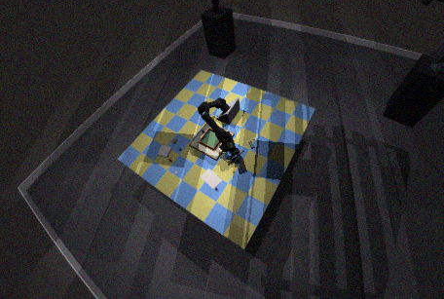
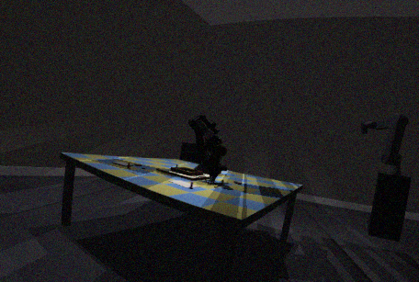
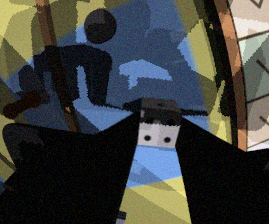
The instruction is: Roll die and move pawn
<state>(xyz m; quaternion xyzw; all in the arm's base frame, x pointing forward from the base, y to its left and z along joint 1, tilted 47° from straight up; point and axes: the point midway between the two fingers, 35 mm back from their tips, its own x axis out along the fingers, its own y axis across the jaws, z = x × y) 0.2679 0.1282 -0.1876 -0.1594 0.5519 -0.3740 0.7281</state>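
Now: gripper tip 70 mm to the right of the thin brown stick, 30 mm short of it and 10 mm above it. Also, from my gripper tip: die: right at my gripper tip; white sheet: 280 mm ahead, 10 mm to the left, 10 mm below.
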